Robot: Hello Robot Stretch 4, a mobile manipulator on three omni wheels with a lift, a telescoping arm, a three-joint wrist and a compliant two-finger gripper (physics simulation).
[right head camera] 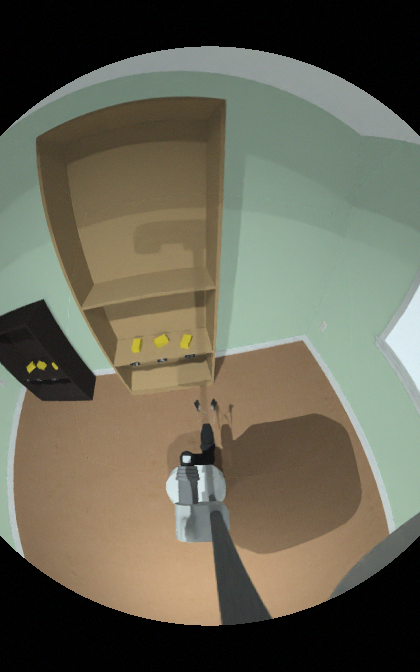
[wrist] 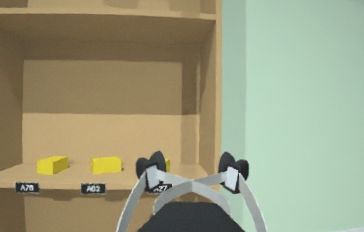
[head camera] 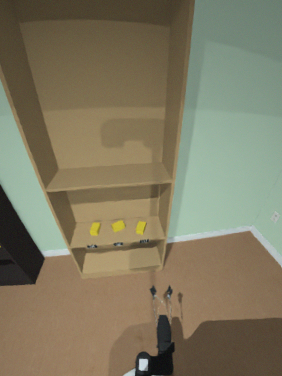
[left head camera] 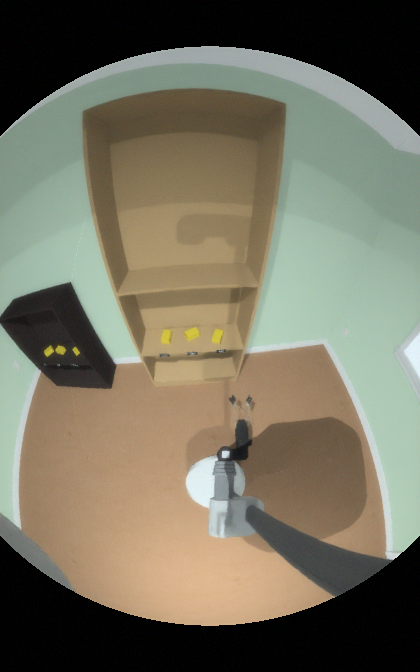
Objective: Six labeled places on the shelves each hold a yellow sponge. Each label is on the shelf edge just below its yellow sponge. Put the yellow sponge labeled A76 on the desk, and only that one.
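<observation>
The left yellow sponge (head camera: 95, 228) (left head camera: 166, 336) (right head camera: 136, 345) (wrist: 52, 165) lies on the wooden bookcase's lower shelf. The label (wrist: 27, 188) below it looks like A76, its last digit blurred. The middle yellow sponge (head camera: 118, 226) (left head camera: 192, 333) (right head camera: 161, 340) (wrist: 106, 165) is above a label (wrist: 93, 188) like A02 or A82. The right yellow sponge (head camera: 141, 227) (left head camera: 217, 336) (right head camera: 186, 341) (wrist: 167, 165) is above label A27, partly hidden by a finger in the wrist view. My gripper (head camera: 161, 290) (left head camera: 241, 400) (right head camera: 205, 404) (wrist: 192, 164) is open and empty, in front of the bookcase's right side. The desk does not show.
The wooden bookcase (head camera: 181, 100) (left head camera: 272, 200) (right head camera: 216, 200) (wrist: 218, 100) has another shelf board (wrist: 100, 19) above the sponges. A black bookcase (left head camera: 82, 330) (right head camera: 65, 345) with three more yellow sponges stands to the left. The green wall (wrist: 305, 100) is right of the wooden bookcase.
</observation>
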